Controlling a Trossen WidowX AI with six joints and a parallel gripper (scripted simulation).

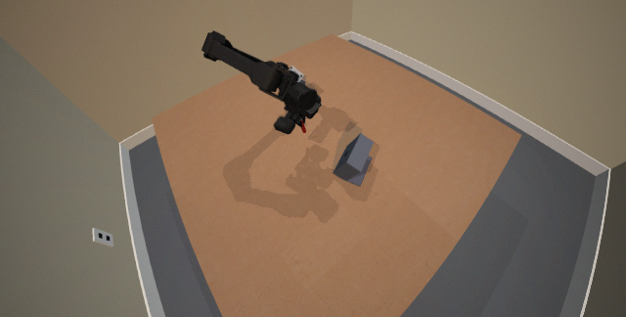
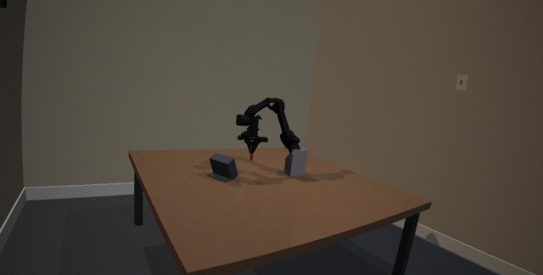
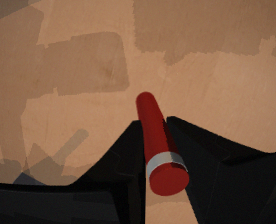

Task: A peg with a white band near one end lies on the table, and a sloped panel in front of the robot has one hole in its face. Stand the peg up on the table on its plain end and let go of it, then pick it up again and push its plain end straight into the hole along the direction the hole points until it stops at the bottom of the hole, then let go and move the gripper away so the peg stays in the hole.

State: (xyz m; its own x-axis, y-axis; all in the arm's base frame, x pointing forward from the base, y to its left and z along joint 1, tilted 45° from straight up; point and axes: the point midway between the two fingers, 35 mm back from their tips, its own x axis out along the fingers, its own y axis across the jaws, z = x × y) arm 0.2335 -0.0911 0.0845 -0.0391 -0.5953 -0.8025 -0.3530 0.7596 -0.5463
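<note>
My gripper tip is now 20 cm short of the grey sloped panel, 6 cm to the right of it and 5 cm above it. Round my gripper tip: flat foot (22 cm ahead, 7 cm to the left, 10 cm below); then red peg (2 cm above).
</note>
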